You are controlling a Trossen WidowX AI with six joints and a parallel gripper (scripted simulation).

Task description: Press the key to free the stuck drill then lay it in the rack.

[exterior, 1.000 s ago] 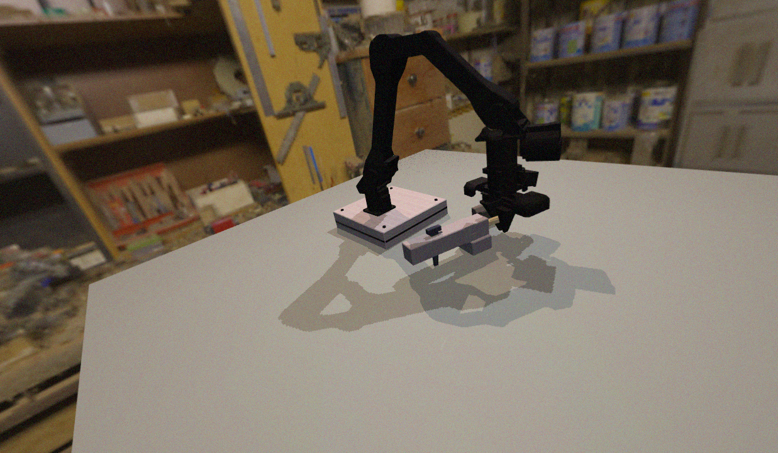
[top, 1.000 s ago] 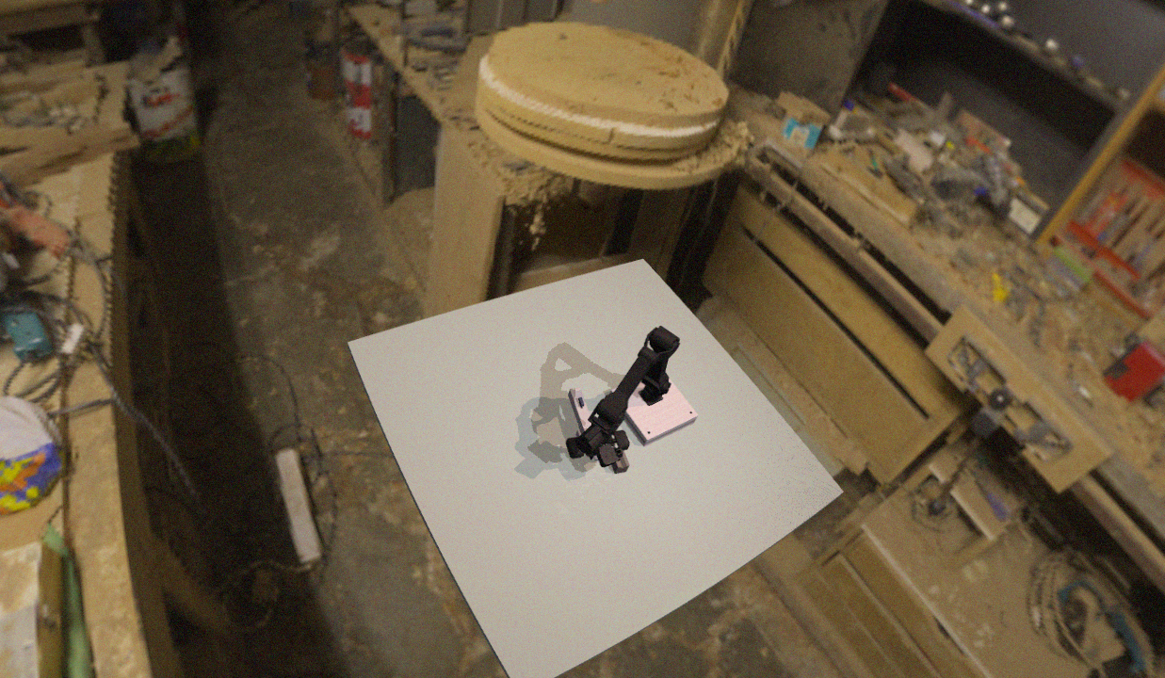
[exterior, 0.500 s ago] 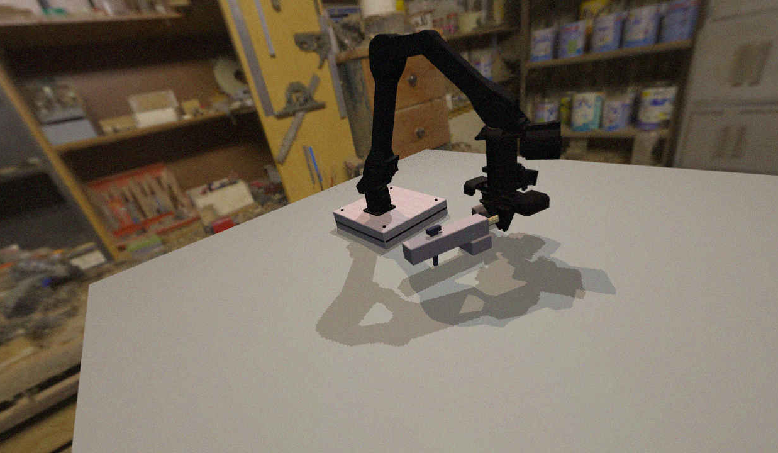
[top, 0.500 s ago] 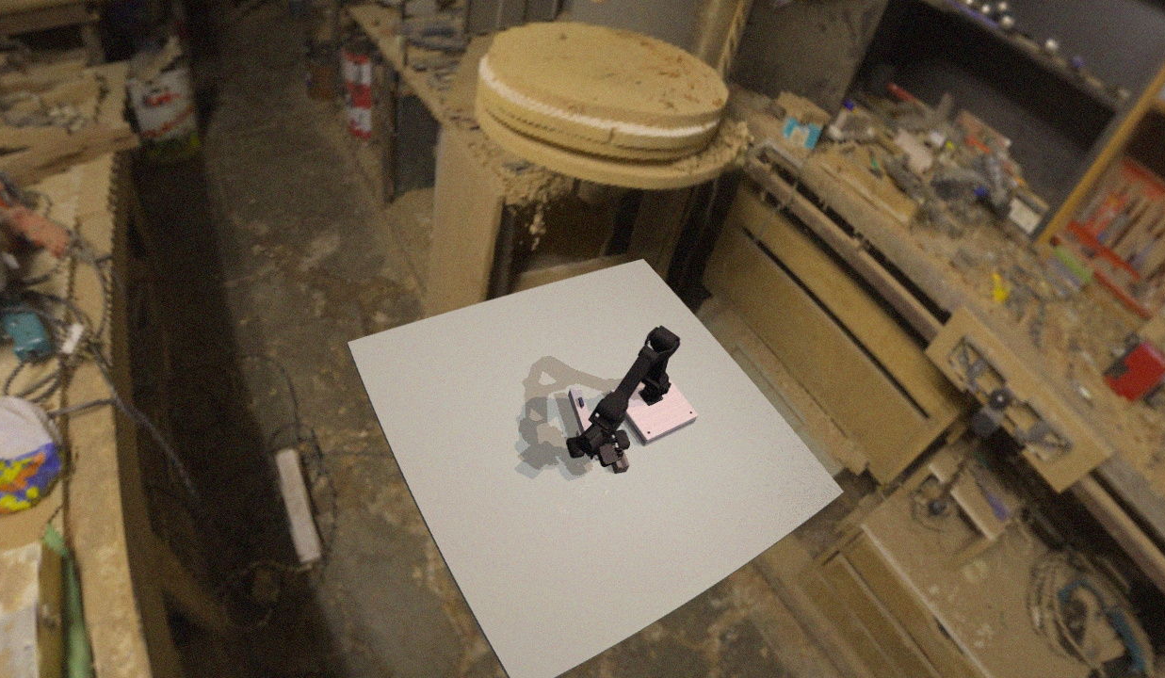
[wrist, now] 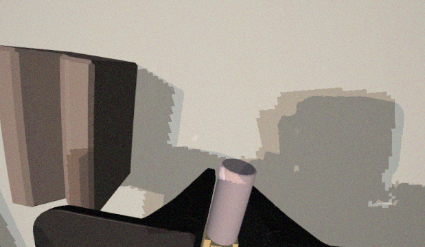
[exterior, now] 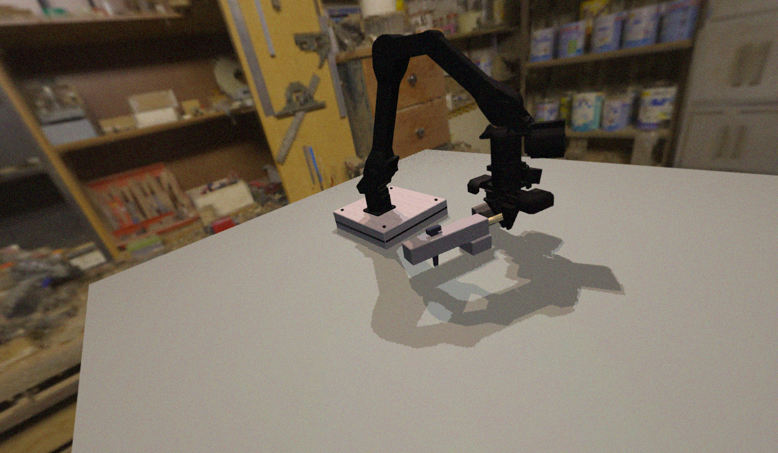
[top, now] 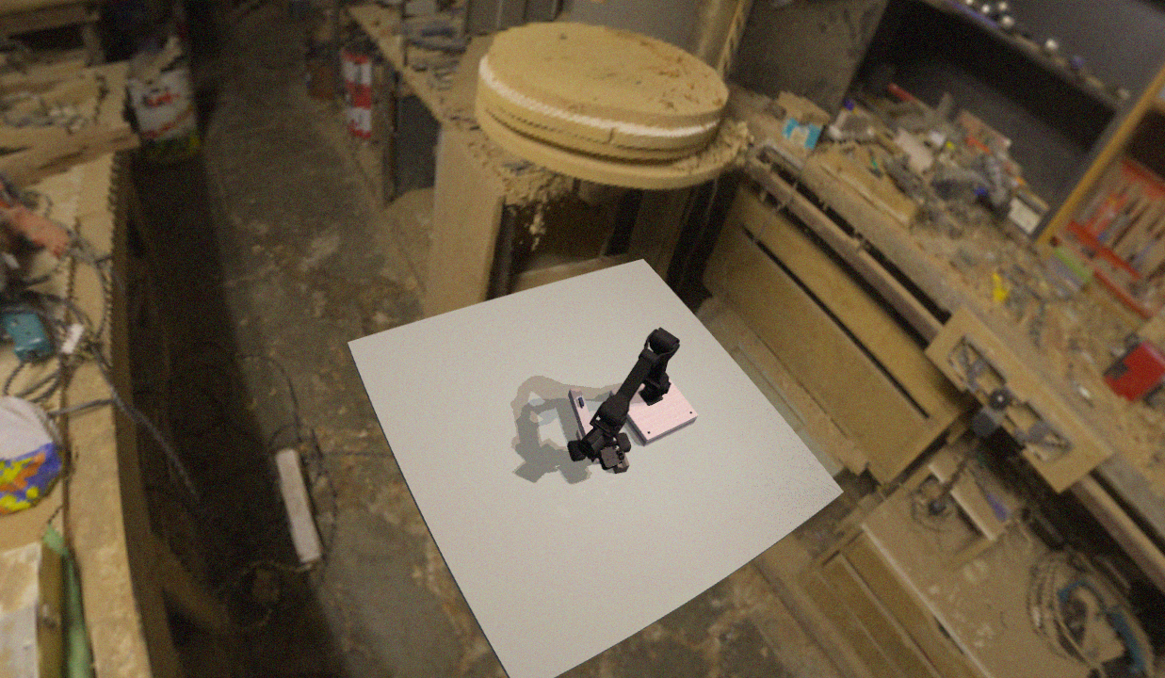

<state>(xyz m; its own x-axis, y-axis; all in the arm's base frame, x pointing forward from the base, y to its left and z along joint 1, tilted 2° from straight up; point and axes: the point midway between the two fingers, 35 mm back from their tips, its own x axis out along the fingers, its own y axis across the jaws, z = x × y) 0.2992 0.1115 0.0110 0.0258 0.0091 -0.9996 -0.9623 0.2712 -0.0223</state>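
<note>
The drill is 40 mm to the right of my gripper tip, 30 mm above it and 10 mm behind it. Also, from my gripper tip: housing block 140 mm to the right, 40 mm behind, 30 mm above; dark rack 70 mm behind, 40 mm to the left; dark key 180 mm to the right, 50 mm behind, 40 mm above.
</note>
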